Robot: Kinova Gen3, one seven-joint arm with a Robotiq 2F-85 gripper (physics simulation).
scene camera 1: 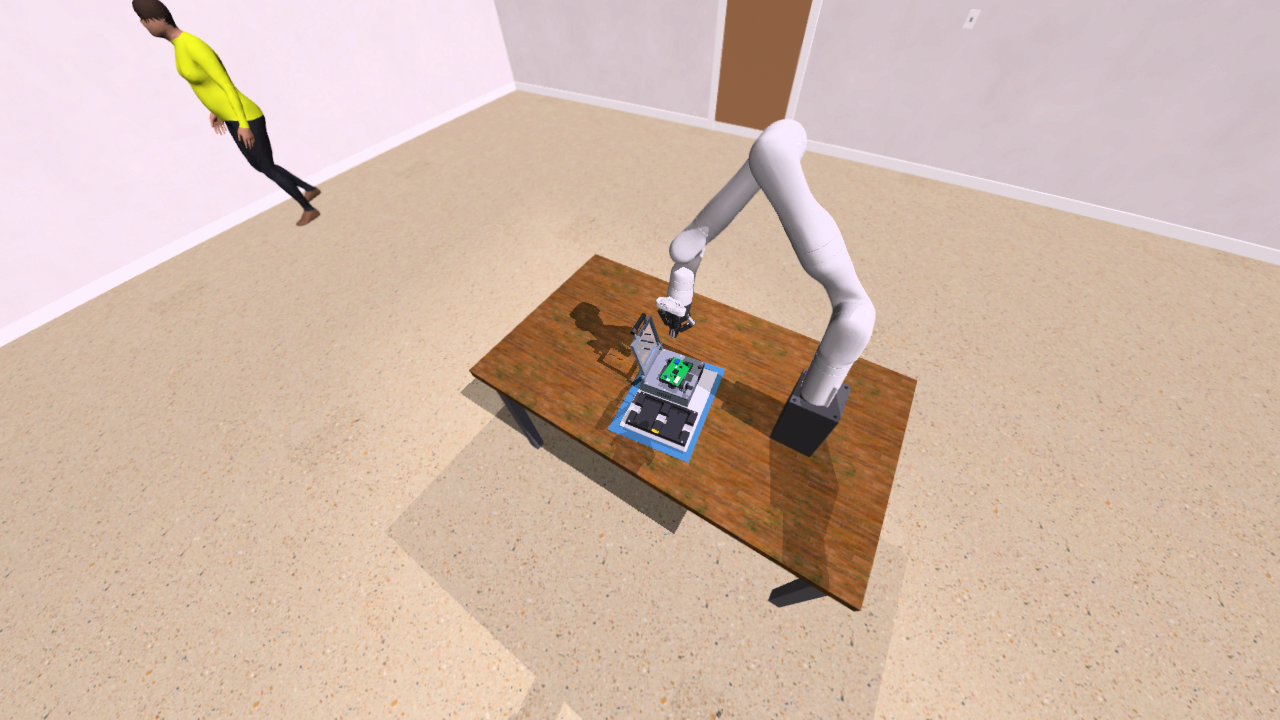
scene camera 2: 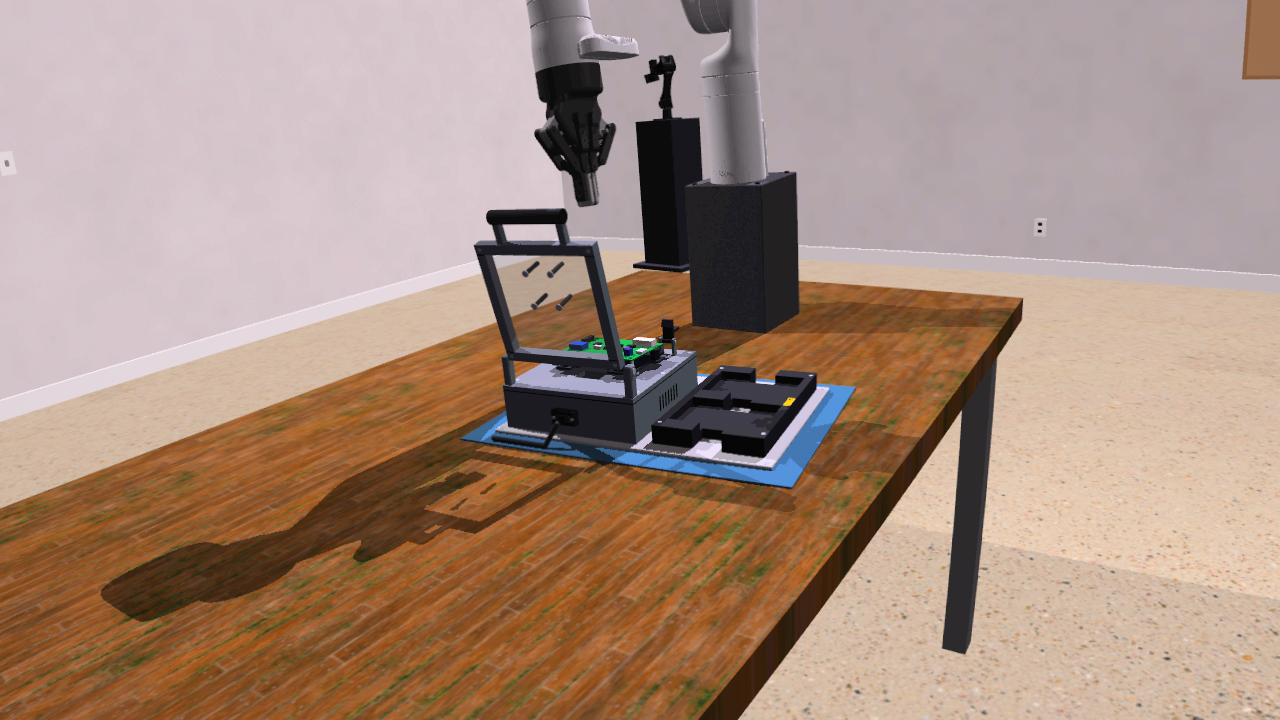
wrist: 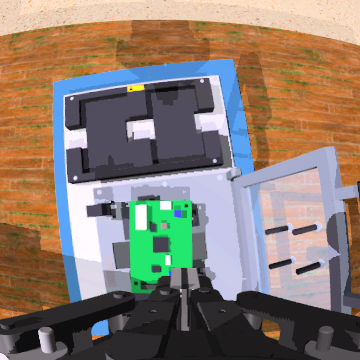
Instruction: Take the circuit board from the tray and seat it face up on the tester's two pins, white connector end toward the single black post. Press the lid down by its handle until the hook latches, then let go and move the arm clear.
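Pixels of known places: gripper, fingertip midpoint: (scene camera 1: 673, 336) (scene camera 2: 588, 206) (wrist: 183, 283); arm's base at its link origin: (scene camera 1: 816, 392) (scene camera 2: 738, 179).
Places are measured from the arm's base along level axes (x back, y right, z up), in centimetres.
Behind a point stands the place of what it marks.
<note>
The green circuit board (scene camera 1: 675, 372) @[x -42.7, y -10.6, z -15.8 cm] (wrist: 142, 250) @[x -41.0, y -9.1, z -16.2 cm] lies face up on the tester (scene camera 2: 572, 413) @[x -53.9, y -13.5, z -20.5 cm] (wrist: 220, 225) @[x -50.0, y -13.2, z -18.4 cm]; its large white connector (wrist: 141, 216) @[x -40.4, y -13.0, z -15.3 cm] is on the side toward the black hook (scene camera 2: 667, 330) @[x -36.0, y -13.2, z -15.2 cm] (wrist: 100, 210) @[x -36.0, y -13.0, z -13.8 cm]. The pins under it are hidden. The clear lid (scene camera 2: 605, 295) @[x -53.1, y -19.6, z -6.3 cm] (wrist: 285, 169) @[x -52.8, y -18.7, z -5.3 cm] stands open, nearly upright, with its black handle (scene camera 2: 526, 216) @[x -57.7, y -13.7, z 2.5 cm] on top. The black tray (scene camera 2: 673, 436) @[x -49.1, y -24.3, z -22.6 cm] (wrist: 115, 173) @[x -35.4, y -18.2, z -21.6 cm] beside the tester holds no board. My gripper (scene camera 1: 675, 334) @[x -44.9, y -9.9, z 1.7 cm] (scene camera 2: 586, 204) @[x -44.9, y -9.9, z 1.7 cm] (wrist: 183, 283) @[x -44.9, y -9.9, z 1.7 cm] is shut and empty, in the air above the tester's far side, apart from the lid and its handle.
A blue mat (scene camera 2: 778, 478) @[x -49.1, y -37.9, z -24.2 cm] (wrist: 58, 150) @[x -25.2, y -20.7, z -24.2 cm] lies under the tester and tray on the wooden table (scene camera 1: 554, 331) @[x -99.4, y -20.4, z -24.4 cm]. The arm's black base (scene camera 1: 805, 425) @[x 2.4, y -6.7, z -8.0 cm] (scene camera 2: 726, 255) @[x -5.6, y -1.0, z -11.7 cm] stands on the table. A black pedestal (scene camera 2: 666, 192) with a small arm is behind. A person (scene camera 1: 214, 80) is far off by the wall.
</note>
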